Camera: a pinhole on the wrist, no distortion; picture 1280 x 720 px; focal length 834.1 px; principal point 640.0 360.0 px. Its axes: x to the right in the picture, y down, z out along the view. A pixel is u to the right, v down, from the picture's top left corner.
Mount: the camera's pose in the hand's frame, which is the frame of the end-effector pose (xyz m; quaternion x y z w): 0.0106 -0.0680 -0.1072 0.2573 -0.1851 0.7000 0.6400
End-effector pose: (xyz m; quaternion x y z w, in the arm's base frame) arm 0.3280 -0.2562 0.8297 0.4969 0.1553 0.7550 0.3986
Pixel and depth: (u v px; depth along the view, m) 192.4 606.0 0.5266
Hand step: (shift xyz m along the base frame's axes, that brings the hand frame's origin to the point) 0.4266 0.3199 -0.3612
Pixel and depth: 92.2 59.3 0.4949
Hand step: 0.2899 0.5666 -0.1751
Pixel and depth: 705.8 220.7 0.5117
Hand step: 0.3965 0.2740 0.0381
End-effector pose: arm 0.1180 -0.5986 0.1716 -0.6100 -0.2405 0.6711 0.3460
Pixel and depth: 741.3 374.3 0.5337
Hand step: -0.2977 0.2978 0.2551
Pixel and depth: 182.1 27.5 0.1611
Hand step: 0.0723 0.2170 0.0994
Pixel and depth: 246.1 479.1 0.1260
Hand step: 0.0728 0.1281 0.1299
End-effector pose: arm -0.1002 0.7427 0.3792 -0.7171 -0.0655 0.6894 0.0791
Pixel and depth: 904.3 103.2 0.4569
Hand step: -0.3229 0.2490 -0.1656
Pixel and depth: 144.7 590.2 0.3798
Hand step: -0.0631 0.4680 0.1308
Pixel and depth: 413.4 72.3 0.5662
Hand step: -0.2203 0.5545 -0.1818
